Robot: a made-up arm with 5 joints.
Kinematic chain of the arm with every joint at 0, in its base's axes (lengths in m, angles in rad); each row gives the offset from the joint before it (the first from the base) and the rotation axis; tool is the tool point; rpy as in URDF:
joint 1: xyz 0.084 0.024 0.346 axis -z
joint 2: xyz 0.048 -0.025 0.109 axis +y
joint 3: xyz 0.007 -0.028 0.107 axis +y
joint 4: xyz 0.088 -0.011 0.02 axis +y
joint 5: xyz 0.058 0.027 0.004 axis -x
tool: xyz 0.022 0.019 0.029 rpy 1.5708 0 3.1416
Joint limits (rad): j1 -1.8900..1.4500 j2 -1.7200..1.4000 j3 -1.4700..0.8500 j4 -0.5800..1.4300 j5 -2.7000..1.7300
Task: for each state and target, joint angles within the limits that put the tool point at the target. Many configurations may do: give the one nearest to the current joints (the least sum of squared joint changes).
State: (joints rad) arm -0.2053 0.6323 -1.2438 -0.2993 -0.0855
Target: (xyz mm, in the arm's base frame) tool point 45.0 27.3 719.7
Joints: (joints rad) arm 0.4310 -0.1950 -1.4301 -0.1676 0.1728
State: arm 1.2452 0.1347 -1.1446 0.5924 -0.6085
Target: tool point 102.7 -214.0 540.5
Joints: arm 1.3363 0.2431 -0.4198 1.2498 -0.5831
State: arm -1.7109 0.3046 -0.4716 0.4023 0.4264
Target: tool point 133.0 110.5 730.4
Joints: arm -1.2034 -0.0756 -0.9794 0.1499 0.1201
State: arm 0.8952 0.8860 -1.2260 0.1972 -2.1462
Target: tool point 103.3 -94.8 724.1
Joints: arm 0.7722 0.1033 -1.4700 0.2459 -2.1911
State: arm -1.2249 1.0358 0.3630 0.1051 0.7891
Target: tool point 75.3 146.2 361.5
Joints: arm -1.6612 0.8008 0.7611 0.4341 0.9476
